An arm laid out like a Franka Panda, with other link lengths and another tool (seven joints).
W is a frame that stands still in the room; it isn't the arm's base.
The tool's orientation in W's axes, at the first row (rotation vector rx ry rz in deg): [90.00 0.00 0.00]
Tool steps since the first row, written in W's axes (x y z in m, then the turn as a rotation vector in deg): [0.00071 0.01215 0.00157 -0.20 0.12 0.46]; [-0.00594 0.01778 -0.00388 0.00 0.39 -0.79]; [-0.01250 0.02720 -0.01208 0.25 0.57 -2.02]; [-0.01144 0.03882 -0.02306 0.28 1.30 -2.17]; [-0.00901 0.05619 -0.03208 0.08 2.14 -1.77]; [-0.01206 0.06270 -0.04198 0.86 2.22 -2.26]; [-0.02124 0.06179 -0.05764 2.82 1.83 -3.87]
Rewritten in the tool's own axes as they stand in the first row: [0.00071 0.00157 -0.01215 -0.20 0.46 -0.12]; [-0.00594 -0.00388 -0.01778 0.00 -0.79 -0.39]; [-0.01250 -0.01208 -0.02720 0.25 -2.02 -0.57]; [-0.01144 -0.02306 -0.03882 0.28 -2.17 -1.30]; [-0.00901 -0.03208 -0.05619 0.08 -1.77 -2.14]; [-0.01206 -0.04198 -0.06270 0.86 -2.26 -2.22]; [-0.02124 -0.05764 -0.06179 2.82 -3.87 -1.83]
